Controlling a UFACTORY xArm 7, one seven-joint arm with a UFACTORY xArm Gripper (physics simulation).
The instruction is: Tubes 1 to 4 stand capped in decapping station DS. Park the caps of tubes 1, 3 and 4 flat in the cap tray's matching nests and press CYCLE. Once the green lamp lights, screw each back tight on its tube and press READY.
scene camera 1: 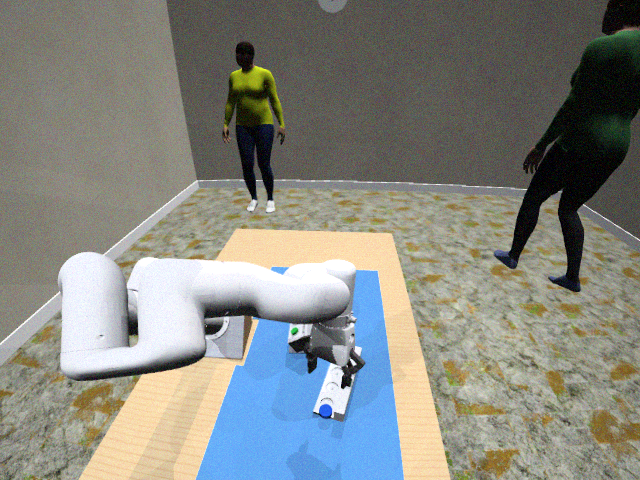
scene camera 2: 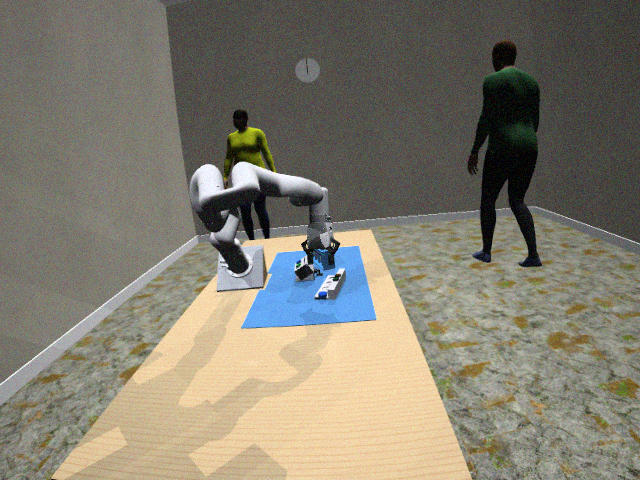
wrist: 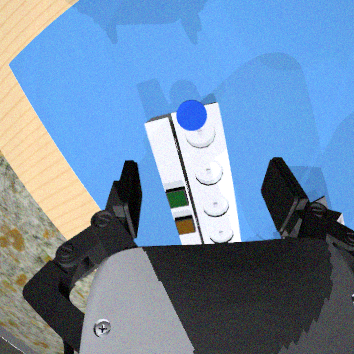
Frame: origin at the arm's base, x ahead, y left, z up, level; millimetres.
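Seen in the pictures: gripper, fingertip midpoint: (scene camera 1: pixel 328 378) (scene camera 2: pixel 320 264) (wrist: pixel 203 175); arm's base, origin of the base link: (scene camera 1: pixel 211 320) (scene camera 2: pixel 240 265).
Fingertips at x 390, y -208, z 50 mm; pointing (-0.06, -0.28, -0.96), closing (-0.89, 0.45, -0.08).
Pixels of each thing's middle, then the offset from my fingertips to it. "spot": a spot on its surface instead.
- white cap tray, body centre: (wrist: pixel 203 197) (scene camera 1: pixel 339 377) (scene camera 2: pixel 330 282) dy +73, dx +29, dz -108 mm
- blue cap, body centre: (wrist: pixel 191 114) (scene camera 1: pixel 325 411) (scene camera 2: pixel 322 294) dy -25, dx -4, dz -117 mm
- end nest, surface spot: (wrist: pixel 202 139) spot: dy +10, dx -2, dz -129 mm
- white box, body centre: (scene camera 1: pixel 302 330) (scene camera 2: pixel 304 267) dy +229, dx -94, dz -93 mm
- green button, body centre: (scene camera 1: pixel 295 331) dy +205, dx -114, dz -71 mm
The white cap tray (scene camera 1: pixel 340 403) (scene camera 2: pixel 338 285) (wrist: pixel 214 150) lies on the blue mat with round nests in a row. A blue cap (scene camera 1: pixel 325 410) (scene camera 2: pixel 322 294) (wrist: pixel 192 115) is at its near end; in the wrist view it overlaps the end nest (wrist: pixel 202 139) off-centre, and whether it lies flat is unclear. The other nests in the wrist view look empty. My gripper (scene camera 1: pixel 328 373) (scene camera 2: pixel 320 261) (wrist: pixel 203 175) is open and empty, above the tray in the wrist view. Blue decapping station DS (scene camera 2: pixel 324 257) is mostly hidden behind the gripper; its tubes are not discernible.
A white box (scene camera 1: pixel 298 342) (scene camera 2: pixel 303 269) with a green button (scene camera 1: pixel 294 330) stands beside the tray, towards the arm's base (scene camera 1: pixel 230 343) (scene camera 2: pixel 224 281). Dark green (wrist: pixel 177 198) and brown (wrist: pixel 185 225) squares sit on the strip beside the nests. Two people stand beyond the table.
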